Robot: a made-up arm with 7 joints. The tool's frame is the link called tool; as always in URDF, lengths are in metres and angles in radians.
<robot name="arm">
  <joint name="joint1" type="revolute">
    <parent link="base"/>
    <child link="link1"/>
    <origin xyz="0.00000 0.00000 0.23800"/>
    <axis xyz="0 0 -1"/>
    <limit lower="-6.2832" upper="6.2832" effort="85" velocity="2.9"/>
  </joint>
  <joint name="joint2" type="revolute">
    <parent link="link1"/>
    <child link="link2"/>
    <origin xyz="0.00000 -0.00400 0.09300"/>
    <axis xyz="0 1 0"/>
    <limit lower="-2.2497" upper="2.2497" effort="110" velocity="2.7"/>
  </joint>
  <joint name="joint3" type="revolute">
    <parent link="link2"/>
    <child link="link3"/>
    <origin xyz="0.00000 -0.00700 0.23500"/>
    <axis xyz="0 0 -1"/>
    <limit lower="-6.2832" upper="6.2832" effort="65" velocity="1.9"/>
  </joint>
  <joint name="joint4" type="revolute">
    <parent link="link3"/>
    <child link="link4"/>
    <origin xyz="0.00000 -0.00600 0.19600"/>
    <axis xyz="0 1 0"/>
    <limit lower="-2.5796" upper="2.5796" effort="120" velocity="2.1"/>
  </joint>
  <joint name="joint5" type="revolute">
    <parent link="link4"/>
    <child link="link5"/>
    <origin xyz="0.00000 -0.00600 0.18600"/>
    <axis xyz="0 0 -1"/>
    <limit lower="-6.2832" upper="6.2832" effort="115" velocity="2.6"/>
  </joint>
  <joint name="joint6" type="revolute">
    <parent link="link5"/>
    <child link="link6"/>
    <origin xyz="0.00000 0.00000 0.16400"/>
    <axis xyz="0 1 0"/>
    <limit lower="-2.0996" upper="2.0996" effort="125" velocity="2.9"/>
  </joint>
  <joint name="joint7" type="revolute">
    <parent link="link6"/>
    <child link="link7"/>
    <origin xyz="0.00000 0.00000 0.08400"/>
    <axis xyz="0 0 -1"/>
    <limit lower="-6.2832" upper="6.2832" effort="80" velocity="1.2"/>
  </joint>
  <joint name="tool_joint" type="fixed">
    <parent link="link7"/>
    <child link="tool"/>
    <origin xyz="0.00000 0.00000 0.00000" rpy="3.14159 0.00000 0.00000"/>
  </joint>
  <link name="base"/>
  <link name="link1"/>
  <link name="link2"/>
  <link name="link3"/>
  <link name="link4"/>
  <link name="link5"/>
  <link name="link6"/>
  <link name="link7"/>
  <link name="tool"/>
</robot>
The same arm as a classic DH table. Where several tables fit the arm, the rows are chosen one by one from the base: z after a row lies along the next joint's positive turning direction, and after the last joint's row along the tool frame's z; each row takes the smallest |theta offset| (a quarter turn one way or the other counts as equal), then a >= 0, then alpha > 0; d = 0 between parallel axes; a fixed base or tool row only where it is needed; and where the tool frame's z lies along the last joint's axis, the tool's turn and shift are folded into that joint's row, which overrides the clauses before.
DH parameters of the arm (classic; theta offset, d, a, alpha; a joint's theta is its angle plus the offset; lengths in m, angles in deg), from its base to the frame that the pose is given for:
base (fixed): 0 0 0 180
joint1: 0 -0.331 0 90
joint2: 0 -0.011 0 -90
joint3: 0 -0.431 0 90
joint4: 0 -0.012 0 -90
joint5: 0 -0.35 0 90
joint6: 0 0 0 -90
joint7: 0 -0.084 0 0
Joint limits (deg, base to tool): -360..360 -128.9..128.9 -360..360 -147.8..147.8 -360..360 -120.3..120.3 -360..360

